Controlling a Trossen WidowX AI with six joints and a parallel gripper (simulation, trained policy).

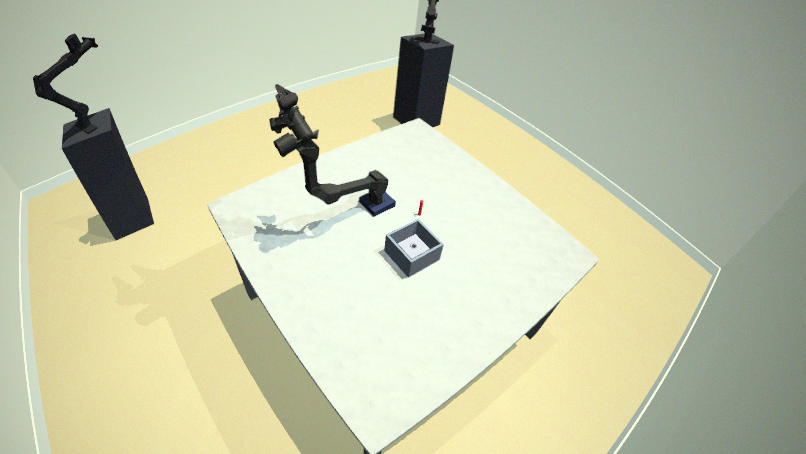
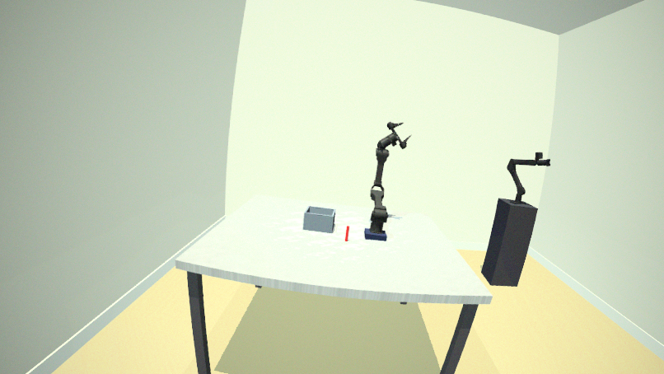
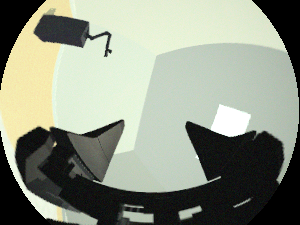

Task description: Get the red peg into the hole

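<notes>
Now: gripper tip 570 mm above the red peg, 480 mm to the right of it and 290 mm short of it. Also, from my gripper tip: grey box 580 mm below, 460 mm ahead, 320 mm to the left.
</notes>
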